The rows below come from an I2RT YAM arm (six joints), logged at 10 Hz.
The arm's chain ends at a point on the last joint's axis. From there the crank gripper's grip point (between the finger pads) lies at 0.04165 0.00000 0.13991 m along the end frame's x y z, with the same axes.
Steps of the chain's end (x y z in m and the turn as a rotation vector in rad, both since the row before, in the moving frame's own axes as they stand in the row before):
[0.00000, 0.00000, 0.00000, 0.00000, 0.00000, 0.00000]
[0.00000, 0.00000, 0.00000, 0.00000, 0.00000, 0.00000]
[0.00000, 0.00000, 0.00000, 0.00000, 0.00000, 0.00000]
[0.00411, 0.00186, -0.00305, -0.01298, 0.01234, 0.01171]
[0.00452, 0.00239, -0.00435, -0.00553, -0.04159, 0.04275]
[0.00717, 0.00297, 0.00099, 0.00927, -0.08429, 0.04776]
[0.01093, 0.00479, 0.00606, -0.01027, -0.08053, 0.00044]
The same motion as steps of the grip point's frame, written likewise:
[0.00000, 0.00000, 0.00000, 0.00000, 0.00000, 0.00000]
[0.00000, 0.00000, 0.00000, 0.00000, 0.00000, 0.00000]
[0.00000, 0.00000, 0.00000, 0.00000, 0.00000, 0.00000]
[0.00582, 0.00417, -0.00359, -0.01298, 0.01234, 0.01171]
[-0.00139, 0.00482, -0.00275, -0.00553, -0.04159, 0.04275]
[-0.00477, 0.00336, 0.00400, 0.00927, -0.08429, 0.04776]
[-0.00046, 0.00626, 0.00895, -0.01027, -0.08053, 0.00044]

